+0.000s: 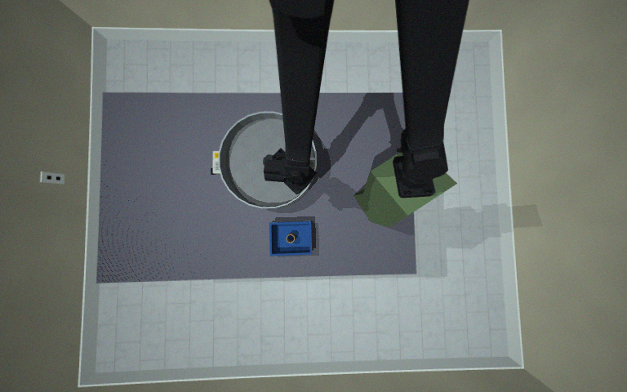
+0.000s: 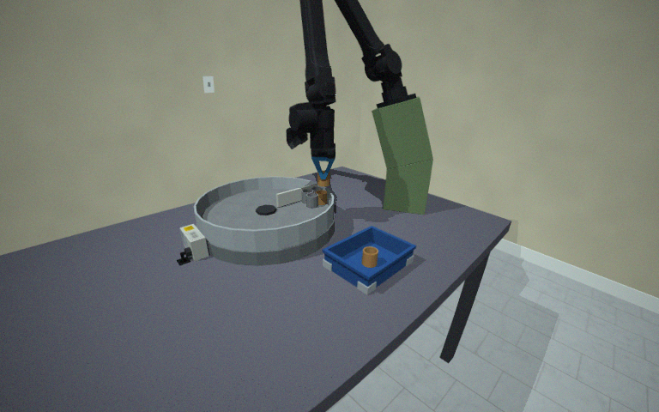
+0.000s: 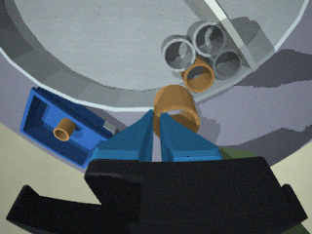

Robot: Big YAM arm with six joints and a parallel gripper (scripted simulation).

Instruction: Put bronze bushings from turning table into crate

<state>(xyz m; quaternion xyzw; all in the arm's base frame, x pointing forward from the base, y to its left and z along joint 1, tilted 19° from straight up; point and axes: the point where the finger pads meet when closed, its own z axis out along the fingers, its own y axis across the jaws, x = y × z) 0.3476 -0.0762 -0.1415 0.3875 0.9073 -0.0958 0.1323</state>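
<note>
Right now the blue crate is 240 mm to the left of my hand, 140 mm below it and 70 mm ahead of it. From my hand the other things lie so: grey turning table (140 mm ahead, 110 mm to the right, 110 mm below).
</note>
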